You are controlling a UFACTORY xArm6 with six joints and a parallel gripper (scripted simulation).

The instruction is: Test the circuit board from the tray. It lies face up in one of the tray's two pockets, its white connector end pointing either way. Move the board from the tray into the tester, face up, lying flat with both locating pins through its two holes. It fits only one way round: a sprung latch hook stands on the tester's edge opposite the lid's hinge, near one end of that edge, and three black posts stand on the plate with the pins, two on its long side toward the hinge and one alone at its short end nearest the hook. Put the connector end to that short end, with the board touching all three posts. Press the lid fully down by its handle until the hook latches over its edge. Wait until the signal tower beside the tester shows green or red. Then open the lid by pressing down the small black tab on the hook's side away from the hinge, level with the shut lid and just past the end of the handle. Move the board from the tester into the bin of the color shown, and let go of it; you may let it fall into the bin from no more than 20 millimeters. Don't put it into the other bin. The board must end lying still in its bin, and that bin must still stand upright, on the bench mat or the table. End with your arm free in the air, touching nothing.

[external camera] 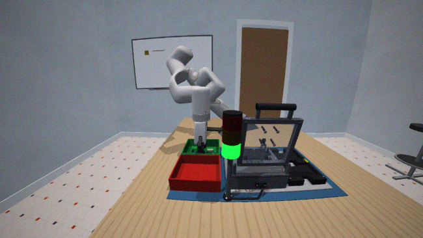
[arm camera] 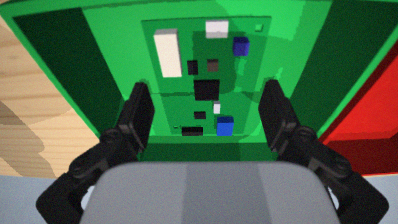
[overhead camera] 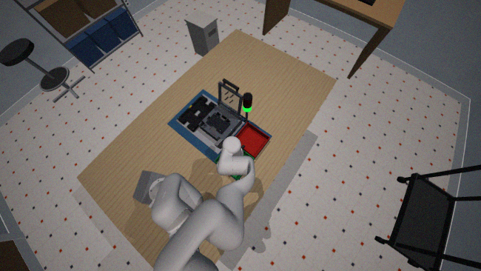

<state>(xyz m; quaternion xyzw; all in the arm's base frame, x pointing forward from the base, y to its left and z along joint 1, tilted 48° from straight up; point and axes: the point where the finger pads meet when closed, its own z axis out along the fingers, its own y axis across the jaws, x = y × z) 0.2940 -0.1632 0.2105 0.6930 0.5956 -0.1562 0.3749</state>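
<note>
Now: the green bin right at my hand. The rest, counted from my hand: red bin 150 mm ahead, 40 mm to the right; green circuit board 10 mm below; plate 160 mm ahead, 170 mm to the left, 50 mm above.
</note>
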